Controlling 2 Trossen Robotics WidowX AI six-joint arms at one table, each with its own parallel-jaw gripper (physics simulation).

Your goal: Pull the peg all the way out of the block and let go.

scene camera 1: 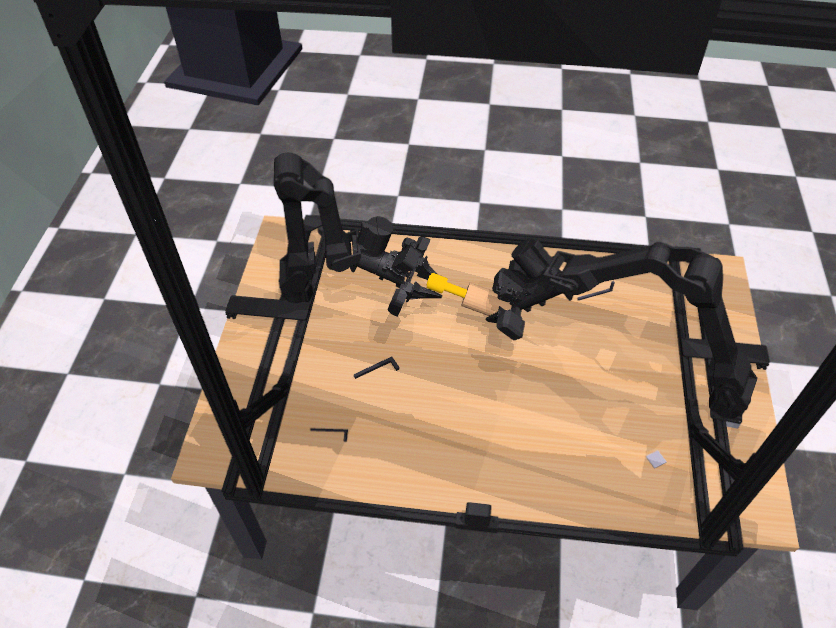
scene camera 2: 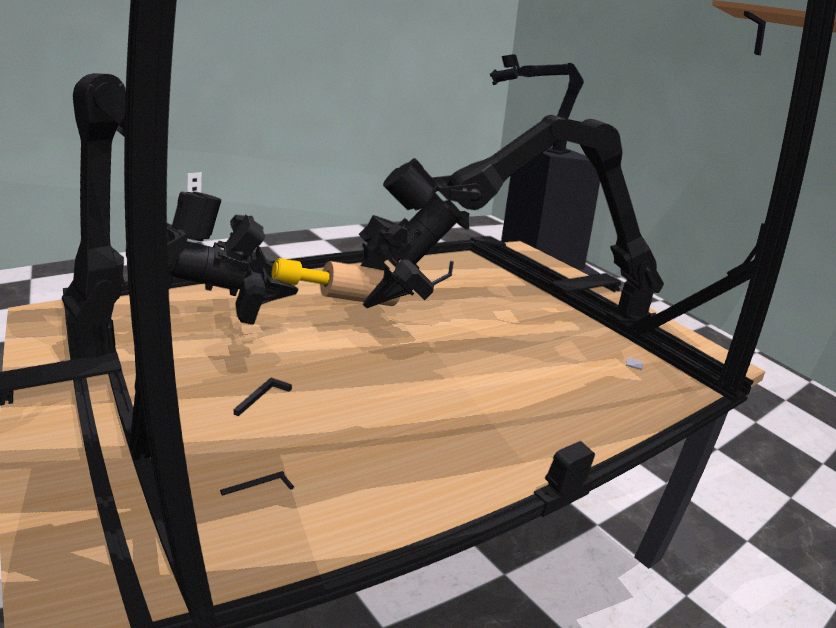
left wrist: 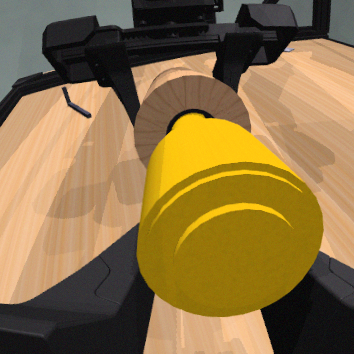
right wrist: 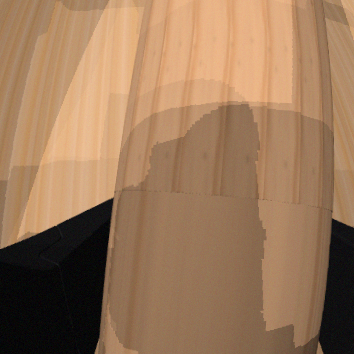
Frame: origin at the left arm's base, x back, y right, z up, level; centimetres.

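Where they show: left gripper, between the fingertips: (scene camera 1: 444,290) (scene camera 2: 296,285) (left wrist: 202,227); right gripper, between the fingertips: (scene camera 1: 489,309) (scene camera 2: 357,298) (right wrist: 207,211); left arm's base, origin of its link: (scene camera 1: 297,295) (scene camera 2: 92,352); right arm's base, origin of its link: (scene camera 1: 725,408) (scene camera 2: 633,312).
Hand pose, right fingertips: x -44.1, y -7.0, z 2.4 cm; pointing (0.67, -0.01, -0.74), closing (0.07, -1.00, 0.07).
Things, the pixels of their top centre, and the offset from my right fingertips. Level surfaces: height alone.
- wooden cylindrical block, centre of its top: (right wrist: 295,113) (left wrist: 175,50) (scene camera 2: 363,260) (scene camera 1: 492,291) dx -0.3, dy +0.1, dz +6.6 cm
- yellow peg, centre of its top: (left wrist: 188,70) (scene camera 2: 312,256) (scene camera 1: 455,280) dx +8.1, dy +0.3, dz +7.6 cm
- table, height of its surface: dz -4.3 cm
- small pale tile, centre of its top: (scene camera 2: 634,362) (scene camera 1: 656,459) dx -41.0, dy +24.2, dz -4.0 cm
A wooden cylindrical block (scene camera 1: 476,298) (scene camera 2: 346,280) (left wrist: 150,110) (right wrist: 225,150) is held above the table. The yellow peg (scene camera 1: 436,282) (scene camera 2: 286,271) (left wrist: 215,155) has a thick head and a thinner shaft; a stretch of shaft shows outside the block, its end inside the dark-rimmed hole. My left gripper (scene camera 1: 437,283) (scene camera 2: 286,275) (left wrist: 202,227) is shut on the peg's head, near the fingertips. In the left wrist view the head's flat end tilts toward the camera. My right gripper (scene camera 2: 369,285) (right wrist: 207,211) is shut on the block. The far fingertips are partly hidden in the scene views.
Black L-shaped keys (scene camera 1: 375,367) (scene camera 1: 329,429) (scene camera 1: 596,293) (scene camera 2: 256,481) lie on the table (scene camera 1: 540,473) (scene camera 2: 473,405). A small pale tile (scene camera 1: 656,459) (scene camera 2: 633,363) lies at the right. A black frame (scene camera 1: 351,510) surrounds the table, with uprights (scene camera 2: 152,202).
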